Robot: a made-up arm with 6 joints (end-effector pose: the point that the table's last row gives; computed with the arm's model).
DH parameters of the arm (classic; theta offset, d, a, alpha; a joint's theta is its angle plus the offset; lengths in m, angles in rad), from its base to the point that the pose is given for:
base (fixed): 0 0.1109 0 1.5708
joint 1: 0 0.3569 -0.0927 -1.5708
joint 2: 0 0.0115 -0.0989 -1.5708
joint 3: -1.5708 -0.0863 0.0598 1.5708
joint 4: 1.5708 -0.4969 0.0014 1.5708
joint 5: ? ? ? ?
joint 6: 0 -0.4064 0.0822 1.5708
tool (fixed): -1.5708 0.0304 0 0
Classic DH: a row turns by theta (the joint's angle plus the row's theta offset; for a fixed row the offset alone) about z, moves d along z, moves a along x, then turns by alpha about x.
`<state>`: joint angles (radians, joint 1 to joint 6).
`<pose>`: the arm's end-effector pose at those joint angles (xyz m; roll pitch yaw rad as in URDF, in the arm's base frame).
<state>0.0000 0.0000 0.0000 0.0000 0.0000 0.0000</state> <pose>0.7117 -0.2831 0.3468 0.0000 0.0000 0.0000</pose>
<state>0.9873 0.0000 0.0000 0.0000 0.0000 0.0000</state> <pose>0.1952 -0.2831 0.8348 0.0000 -0.9873 0.0000</pose>
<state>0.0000 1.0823 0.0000 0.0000 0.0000 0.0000</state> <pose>0.2196 0.3881 0.3468 0.0000 0.0000 1.0823</pose>
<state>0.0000 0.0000 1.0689 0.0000 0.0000 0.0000</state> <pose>0.4397 -0.2831 -0.5615 0.0000 1.0689 0.0000</pose>
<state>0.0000 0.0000 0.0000 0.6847 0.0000 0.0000</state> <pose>0.7117 -0.2151 0.2084 -0.6847 0.0000 0.0000</pose>
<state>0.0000 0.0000 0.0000 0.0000 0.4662 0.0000</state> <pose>0.5970 -0.1174 0.3468 0.0000 0.0000 0.4662</pose>
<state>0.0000 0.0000 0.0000 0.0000 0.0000 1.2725</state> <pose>0.7117 -0.3121 0.2468 -1.2725 0.0000 0.0000</pose>
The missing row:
joint 5: 0 0.1342 0.0765 -1.5708
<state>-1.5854 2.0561 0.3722 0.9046 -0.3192 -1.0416</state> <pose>-0.1009 0.3503 0.6493 1.6406 -0.2885 1.6872</pose>
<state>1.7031 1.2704 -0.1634 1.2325 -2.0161 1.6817</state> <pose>-0.5467 -0.1884 0.1823 1.1500 -0.0167 -2.4639</pose>
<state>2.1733 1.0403 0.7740 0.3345 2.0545 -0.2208</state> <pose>0.1506 -0.1265 -0.0839 -2.1673 1.0844 -0.0835</pose>
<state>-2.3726 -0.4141 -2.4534 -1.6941 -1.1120 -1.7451</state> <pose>0.9201 -0.4079 0.0261 2.9875 1.0529 0.0226</pose>
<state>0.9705 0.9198 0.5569 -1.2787 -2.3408 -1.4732</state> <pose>0.3630 -0.5819 0.1373 1.1590 0.4817 -1.6338</pose>
